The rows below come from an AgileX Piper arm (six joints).
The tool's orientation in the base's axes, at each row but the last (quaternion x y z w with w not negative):
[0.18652 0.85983 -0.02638 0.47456]
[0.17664 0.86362 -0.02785 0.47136]
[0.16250 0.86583 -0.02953 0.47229]
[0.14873 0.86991 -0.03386 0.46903]
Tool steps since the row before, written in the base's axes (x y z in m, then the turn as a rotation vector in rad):
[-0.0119 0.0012 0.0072 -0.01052 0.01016 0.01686]
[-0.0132 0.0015 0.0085 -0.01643 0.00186 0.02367]
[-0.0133 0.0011 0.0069 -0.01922 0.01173 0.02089]
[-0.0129 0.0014 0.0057 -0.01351 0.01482 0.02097]
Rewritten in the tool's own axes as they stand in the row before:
[0.0001 -0.0021 -0.0138 -0.00587 0.00802 -0.01998]
[-0.0001 -0.0020 -0.0156 -0.01088 -0.00090 -0.02673]
[0.0012 -0.0024 -0.0148 -0.00468 0.00728 -0.02947]
[0.0023 -0.0020 -0.0139 -0.00699 0.01190 -0.02552]

